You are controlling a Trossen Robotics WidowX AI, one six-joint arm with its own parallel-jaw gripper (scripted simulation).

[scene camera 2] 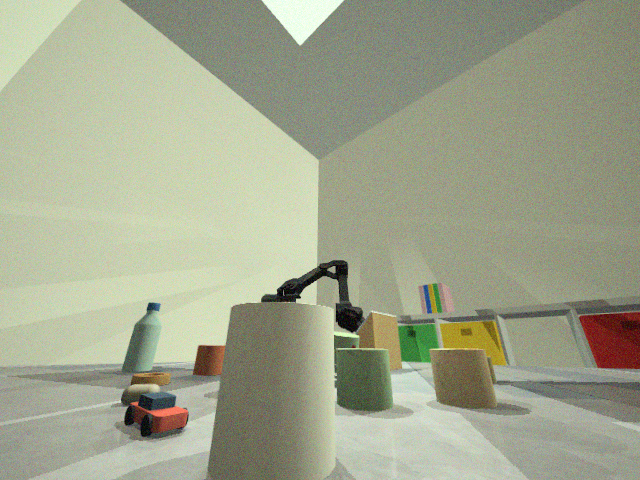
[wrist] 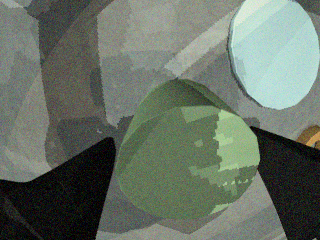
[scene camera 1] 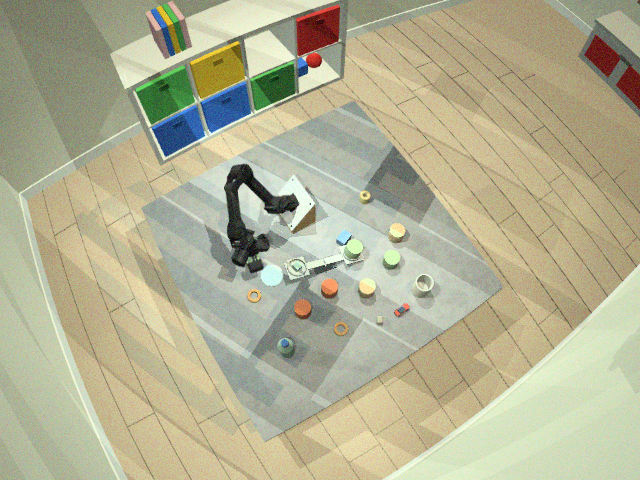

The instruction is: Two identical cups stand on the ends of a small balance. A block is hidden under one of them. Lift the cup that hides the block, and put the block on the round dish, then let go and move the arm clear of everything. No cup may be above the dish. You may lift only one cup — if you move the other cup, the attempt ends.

Labels:
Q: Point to a bottle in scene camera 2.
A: At 143, 344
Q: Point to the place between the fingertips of my gripper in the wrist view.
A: At 182, 139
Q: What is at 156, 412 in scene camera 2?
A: A toy car.

